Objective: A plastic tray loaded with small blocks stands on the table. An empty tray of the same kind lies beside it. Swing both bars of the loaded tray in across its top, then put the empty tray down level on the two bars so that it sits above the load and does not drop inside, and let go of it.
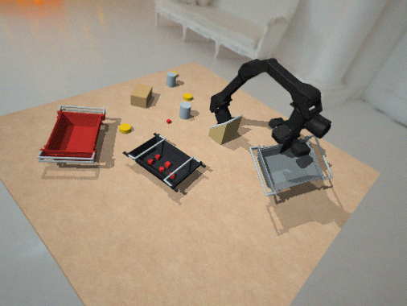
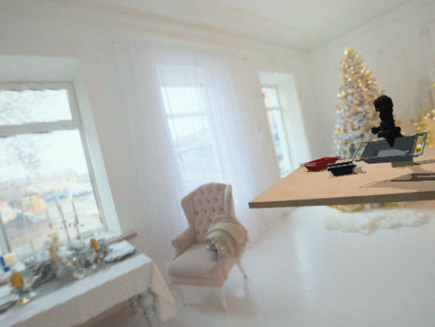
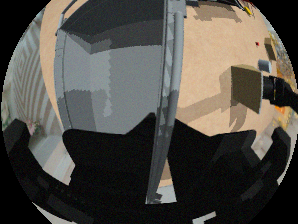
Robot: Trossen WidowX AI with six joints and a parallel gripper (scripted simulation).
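My gripper tip is now 7 cm to the right of the grey tray and 2 cm short of it. The rest, counted from my gripper tip: cardboard box 75 cm to the right, 17 cm ahead, 14 cm below; then small red block 53 cm to the right, 16 cm below, 15 cm ahead.
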